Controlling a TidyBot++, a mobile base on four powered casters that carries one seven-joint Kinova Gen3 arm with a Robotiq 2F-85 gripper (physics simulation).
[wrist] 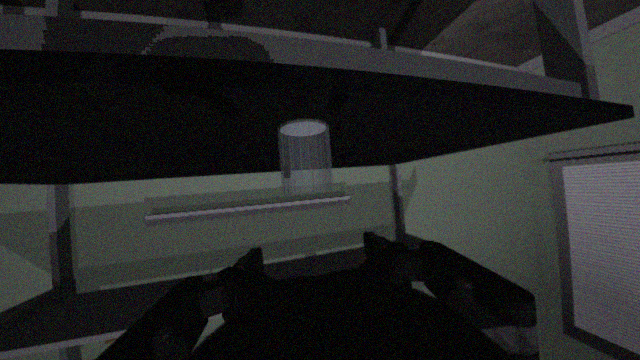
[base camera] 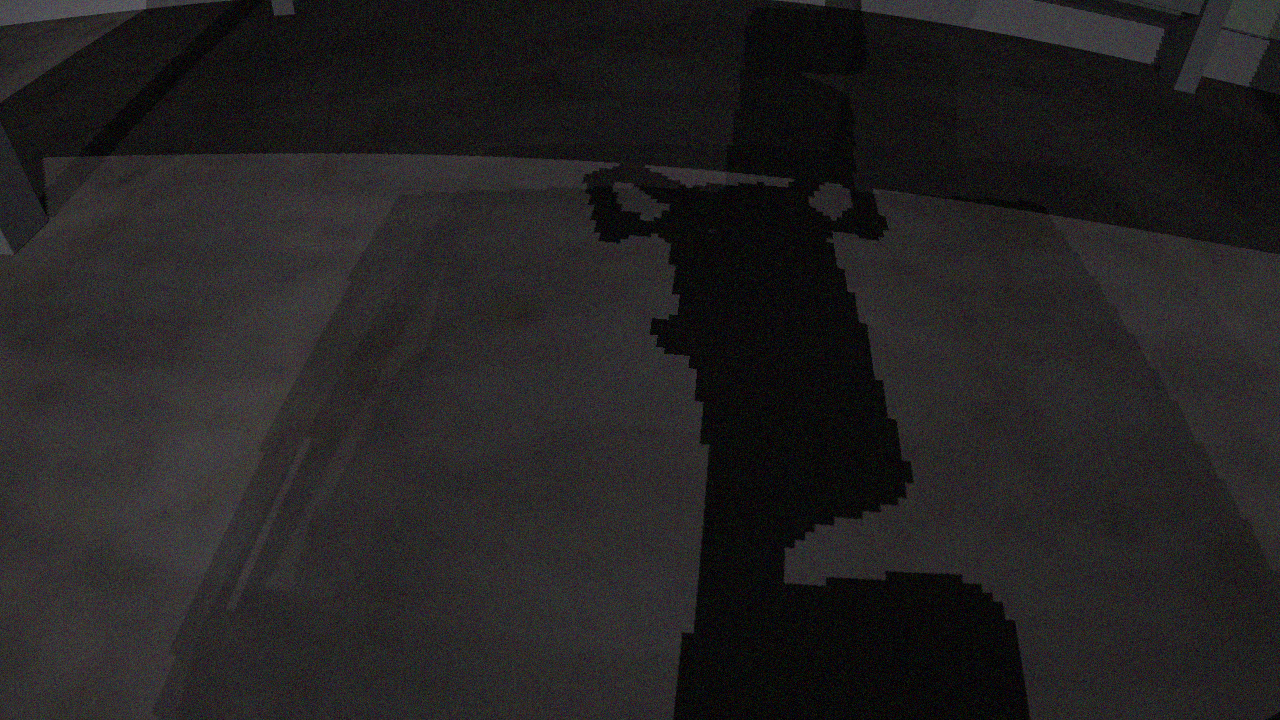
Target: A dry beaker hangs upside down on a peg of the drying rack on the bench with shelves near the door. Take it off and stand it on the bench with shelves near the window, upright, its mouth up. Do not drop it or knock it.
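Places are measured from the arm's base along level axes (x ahead, y left, z up), in millimetres.
Pixels of known places: gripper, fingertip midpoint: (wrist: pixel 314 251).
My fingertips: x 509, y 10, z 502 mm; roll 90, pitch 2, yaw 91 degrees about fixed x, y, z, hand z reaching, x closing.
Behind a point stands the place of what it marks.
The wrist view is dark and shows the room upside down, with the floor at the top. The clear beaker (wrist: pixel 306 155) @[x 575, y 12, z 410 mm] stands on the dark top of the bench (wrist: pixel 150 110) @[x 533, y -131, z 365 mm] by the window. Its pale round base is on the bench and its mouth faces up, towards the bottom of the picture. It looks upright. My gripper (wrist: pixel 314 251) @[x 509, y 10, z 502 mm] is open and empty. Its fingertips are apart from the beaker, with a gap between them and it. The gripper does not show in the base view, where its open-fingered shadow falls on the floor. The drying rack does not show.
A thin pale shelf edge (wrist: pixel 250 208) @[x 1204, y -235, z 528 mm] runs behind the beaker, with a wider shelf (wrist: pixel 100 305) @[x 1031, y -724, z 803 mm] beyond. Shelf posts (wrist: pixel 62 240) @[x 1105, y -927, z 581 mm] (wrist: pixel 396 200) @[x 1334, y 529, z 571 mm] stand at both sides. The window blind (wrist: pixel 605 240) @[x 1247, y 1899, z 953 mm] is at the right. Legs (base camera: pixel 1201 49) @[x 1051, y -893, z -323 mm] (base camera: pixel 16 197) @[x 666, y 587, z -351 mm] stand at the base view's sides.
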